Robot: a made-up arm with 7 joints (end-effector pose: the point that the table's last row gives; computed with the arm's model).
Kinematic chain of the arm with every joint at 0, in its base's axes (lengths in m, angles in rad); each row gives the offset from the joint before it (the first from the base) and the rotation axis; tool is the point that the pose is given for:
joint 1: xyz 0 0 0.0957 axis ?
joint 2: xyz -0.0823 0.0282 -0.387 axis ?
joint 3: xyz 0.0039 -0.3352 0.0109 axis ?
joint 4: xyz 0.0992 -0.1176 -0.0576 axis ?
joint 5: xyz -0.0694 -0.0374 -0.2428 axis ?
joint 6: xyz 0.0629 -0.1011 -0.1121 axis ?
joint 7: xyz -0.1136 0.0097 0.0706 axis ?
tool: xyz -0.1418 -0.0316 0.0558
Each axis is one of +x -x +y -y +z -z.
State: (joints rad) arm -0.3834 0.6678 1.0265 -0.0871 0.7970 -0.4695 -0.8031
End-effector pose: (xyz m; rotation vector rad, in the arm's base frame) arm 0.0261 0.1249 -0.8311 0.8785 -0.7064 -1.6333
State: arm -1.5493 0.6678 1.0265 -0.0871 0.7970 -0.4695 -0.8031
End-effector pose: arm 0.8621 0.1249 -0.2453 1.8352 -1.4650 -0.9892
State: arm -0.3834 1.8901 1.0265 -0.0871 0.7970 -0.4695 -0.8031
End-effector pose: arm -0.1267 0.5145 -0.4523 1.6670 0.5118 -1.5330
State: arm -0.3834 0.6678 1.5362 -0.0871 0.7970 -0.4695 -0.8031
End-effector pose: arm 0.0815 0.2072 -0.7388 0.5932 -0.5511 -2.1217
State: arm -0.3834 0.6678 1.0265 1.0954 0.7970 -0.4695 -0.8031
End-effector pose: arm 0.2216 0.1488 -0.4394 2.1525 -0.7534 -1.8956
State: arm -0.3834 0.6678 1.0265 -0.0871 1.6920 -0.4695 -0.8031
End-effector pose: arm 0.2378 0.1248 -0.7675 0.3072 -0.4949 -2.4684
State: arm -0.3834 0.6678 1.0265 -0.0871 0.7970 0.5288 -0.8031
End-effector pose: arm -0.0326 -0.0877 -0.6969 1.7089 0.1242 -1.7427
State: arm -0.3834 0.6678 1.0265 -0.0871 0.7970 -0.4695 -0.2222
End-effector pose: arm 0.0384 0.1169 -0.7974 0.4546 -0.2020 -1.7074
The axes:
joint 1: +y
joint 2: +x
joint 3: -z
joint 4: +x
joint 5: -z
joint 6: +y
joint 7: -x

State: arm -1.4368 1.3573 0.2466 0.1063 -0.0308 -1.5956 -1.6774
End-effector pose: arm 1.0747 0.5641 -0.1166 -1.2884 1.4950 -1.1355
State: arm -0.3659 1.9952 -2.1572 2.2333 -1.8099 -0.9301 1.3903
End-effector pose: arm -0.1363 0.1286 -0.8624 -2.1758 -0.2024 -0.9798
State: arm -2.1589 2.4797 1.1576 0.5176 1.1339 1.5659 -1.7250
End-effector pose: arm 0.5373 0.4580 0.0824 -0.6103 -2.9031 0.8939
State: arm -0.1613 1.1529 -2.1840 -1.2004 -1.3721 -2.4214 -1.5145
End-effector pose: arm 0.3260 0.4596 -0.2399 0.4310 -0.6183 -1.6933
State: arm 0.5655 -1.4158 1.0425 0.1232 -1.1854 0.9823 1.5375
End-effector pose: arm -0.1183 -0.1787 0.2362 2.5586 -1.2840 -1.0652
